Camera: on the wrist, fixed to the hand. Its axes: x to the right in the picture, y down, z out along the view.
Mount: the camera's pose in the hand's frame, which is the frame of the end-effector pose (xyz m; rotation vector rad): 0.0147 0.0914 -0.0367 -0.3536 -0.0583 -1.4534
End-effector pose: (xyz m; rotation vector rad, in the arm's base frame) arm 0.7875 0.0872 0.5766 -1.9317 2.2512 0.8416
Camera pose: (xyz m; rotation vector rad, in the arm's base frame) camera 0.7103 0.0642 0.6352 -2.7420 0.2231 0.9192
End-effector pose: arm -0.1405 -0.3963 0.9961 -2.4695 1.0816 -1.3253
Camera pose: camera -0.2119 -0.4653 0.9889 2.2165 0.5400 0.7425
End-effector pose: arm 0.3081 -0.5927 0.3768 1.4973 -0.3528 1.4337
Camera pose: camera 0.2202 -0.6003 0.4229 1.0217 0.4073 0.1389
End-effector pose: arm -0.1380 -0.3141 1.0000 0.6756 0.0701 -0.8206
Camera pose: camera -0.0571 -0.2579 1.0148 0.1626 0.6934 -2.1477
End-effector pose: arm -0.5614 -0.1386 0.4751 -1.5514 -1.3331 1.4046
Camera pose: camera -0.5042 -0.1437 0.3938 -0.3302 -2.0904 0.2733
